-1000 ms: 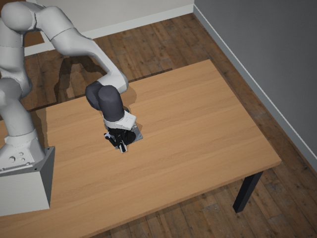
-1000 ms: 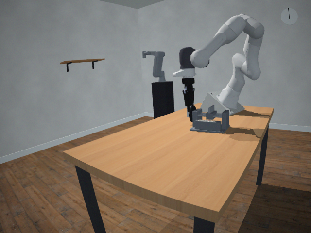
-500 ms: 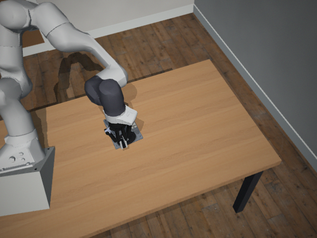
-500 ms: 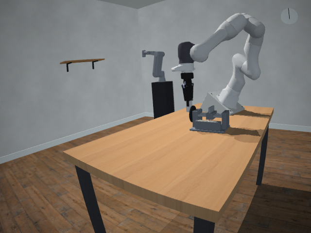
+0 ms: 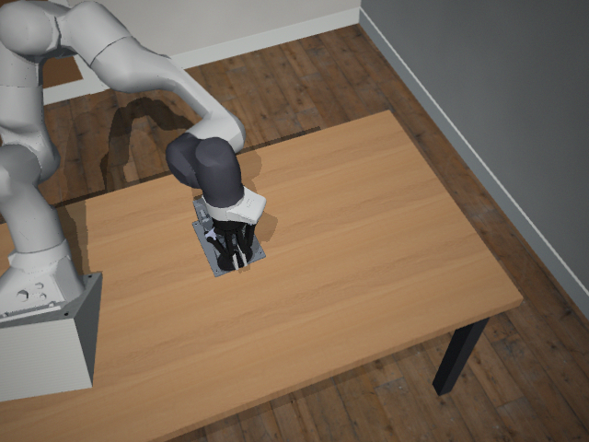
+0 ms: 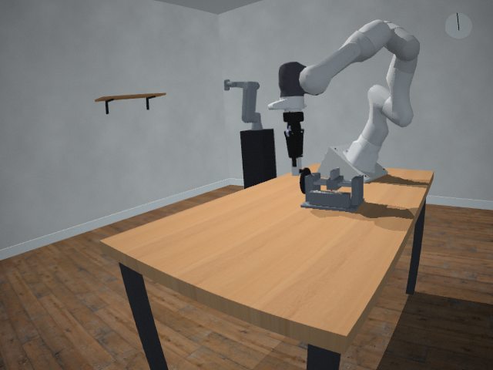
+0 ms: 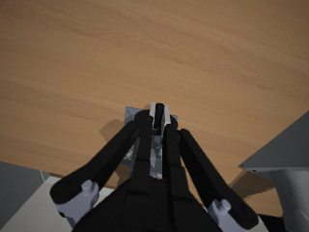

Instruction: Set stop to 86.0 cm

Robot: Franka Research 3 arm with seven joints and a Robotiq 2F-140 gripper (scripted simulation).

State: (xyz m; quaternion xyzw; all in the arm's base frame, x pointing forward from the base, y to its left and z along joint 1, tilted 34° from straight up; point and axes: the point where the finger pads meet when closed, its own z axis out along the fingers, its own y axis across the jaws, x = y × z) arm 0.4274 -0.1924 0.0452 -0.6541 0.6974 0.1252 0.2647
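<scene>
Right now the black handwheel is 20 mm to the left of my hand and 30 mm below it. Also, from my hand: sliding stop block 10 mm ahead, 150 mm to the left, 40 mm below.
</scene>
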